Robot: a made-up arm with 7 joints. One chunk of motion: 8 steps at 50 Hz.
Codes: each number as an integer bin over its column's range. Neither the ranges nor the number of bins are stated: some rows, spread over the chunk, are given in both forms.
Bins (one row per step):
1: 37 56 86 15 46 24
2: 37 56 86 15 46 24
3: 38 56 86 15 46 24
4: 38 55 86 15 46 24
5: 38 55 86 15 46 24
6: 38 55 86 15 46 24
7: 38 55 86 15 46 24
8: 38 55 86 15 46 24
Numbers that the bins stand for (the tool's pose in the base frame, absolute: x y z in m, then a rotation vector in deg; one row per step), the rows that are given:
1: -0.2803 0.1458 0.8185 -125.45 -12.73 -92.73
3: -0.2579 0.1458 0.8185 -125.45 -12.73 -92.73
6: -0.2579 0.1233 0.8185 -125.45 -12.73 -92.73
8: -0.2579 0.1233 0.8185 -125.45 -12.73 -92.73
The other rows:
2: -0.2803 0.1458 0.8185 -125.45 -12.73 -92.73
4: -0.2579 0.1233 0.8185 -125.45 -12.73 -92.73
5: -0.2579 0.1233 0.8185 -125.45 -12.73 -92.73
7: -0.2579 0.1233 0.8185 -125.45 -12.73 -92.73

